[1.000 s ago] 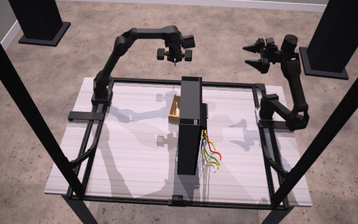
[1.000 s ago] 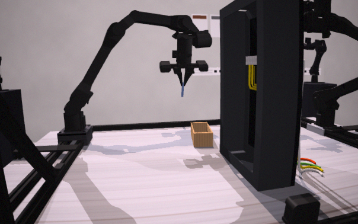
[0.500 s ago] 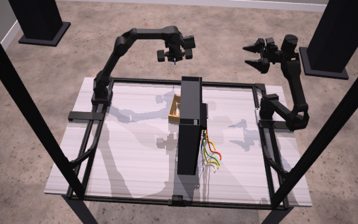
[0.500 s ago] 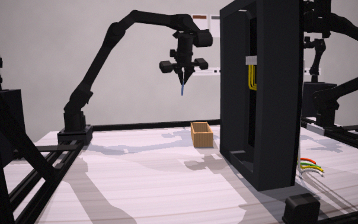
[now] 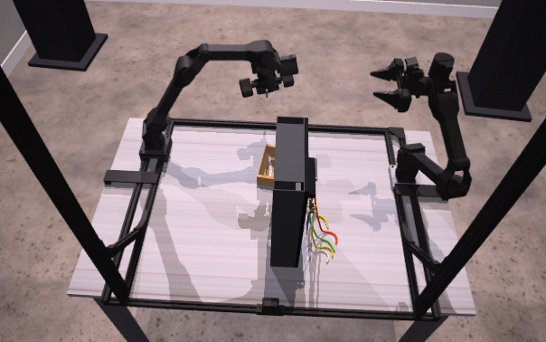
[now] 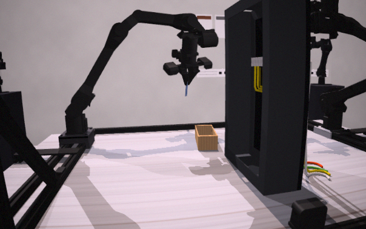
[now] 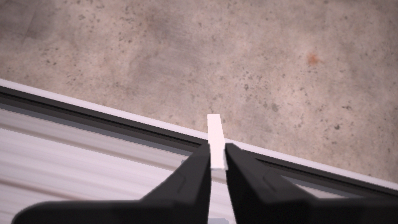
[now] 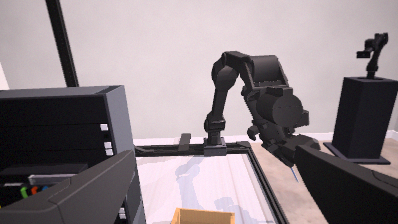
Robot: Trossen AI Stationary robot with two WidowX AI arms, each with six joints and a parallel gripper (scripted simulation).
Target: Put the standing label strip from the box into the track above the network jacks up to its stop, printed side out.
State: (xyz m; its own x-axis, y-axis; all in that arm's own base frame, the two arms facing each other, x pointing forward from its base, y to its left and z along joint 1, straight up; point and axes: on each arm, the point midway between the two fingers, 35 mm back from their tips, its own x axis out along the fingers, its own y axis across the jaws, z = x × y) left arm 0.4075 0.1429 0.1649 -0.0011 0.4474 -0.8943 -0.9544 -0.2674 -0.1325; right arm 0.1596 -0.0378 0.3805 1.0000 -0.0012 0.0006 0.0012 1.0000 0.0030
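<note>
My left hand is 5 cm above the pale blue label strip and 2 cm short of it. Also, from my left hand: black frame rail: 46 cm behind, 19 cm above, 12 cm to the right; box: 20 cm below, 20 cm behind, 4 cm to the right.
Right now the pale blue label strip is 180 mm ahead of my right hand, 370 mm to the left of it and 240 mm below it. The rest, counted from my right hand: black frame rail (300 mm behind, 250 mm to the left, 10 mm below); then box (40 mm behind, 330 mm to the left, 390 mm below).
</note>
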